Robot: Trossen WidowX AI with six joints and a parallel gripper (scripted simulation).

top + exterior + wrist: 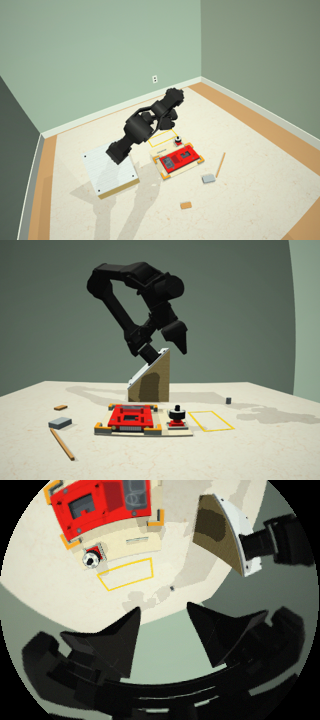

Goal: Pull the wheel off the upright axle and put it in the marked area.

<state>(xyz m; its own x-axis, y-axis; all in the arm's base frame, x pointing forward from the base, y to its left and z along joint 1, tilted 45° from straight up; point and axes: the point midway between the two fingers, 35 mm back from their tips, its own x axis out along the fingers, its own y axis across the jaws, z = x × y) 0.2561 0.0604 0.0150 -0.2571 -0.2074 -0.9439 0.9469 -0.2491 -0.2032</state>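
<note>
The wheel lies 160 mm below my gripper tip, 120 mm ahead of it and 40 mm to the right of it. The rest, counted from my gripper tip: grey block (340 mm to the right, 190 mm below, 100 mm ahead); then pale hub (160 mm below, 120 mm ahead, 40 mm to the right); then grey peg (210 mm to the left, 180 mm below, 120 mm behind).
</note>
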